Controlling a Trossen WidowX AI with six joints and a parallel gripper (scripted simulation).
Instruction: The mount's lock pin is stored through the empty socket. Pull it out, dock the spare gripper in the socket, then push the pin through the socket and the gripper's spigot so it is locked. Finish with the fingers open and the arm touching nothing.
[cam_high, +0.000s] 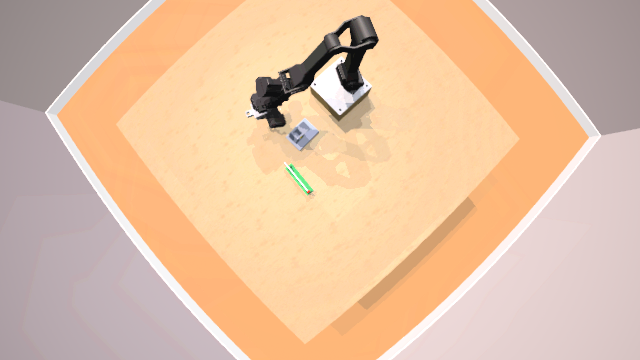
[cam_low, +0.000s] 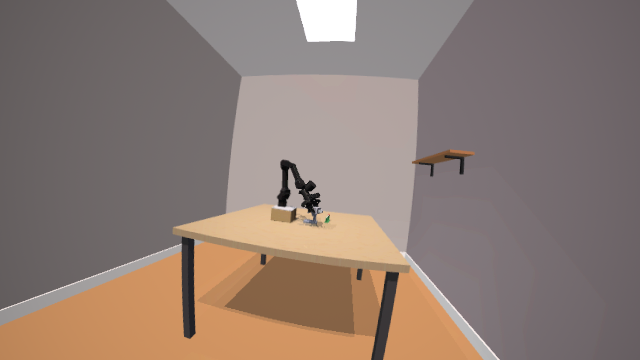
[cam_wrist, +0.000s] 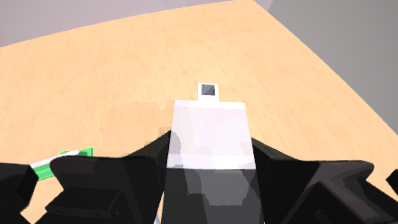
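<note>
Right now my gripper tip is 50 mm past the socket, 160 mm to the right of it and 70 mm above it. The rest, counted from my gripper tip: green pin holder: 80 mm ahead, 270 mm to the left, 90 mm below; spare gripper: 10 mm behind, 10 mm above.
</note>
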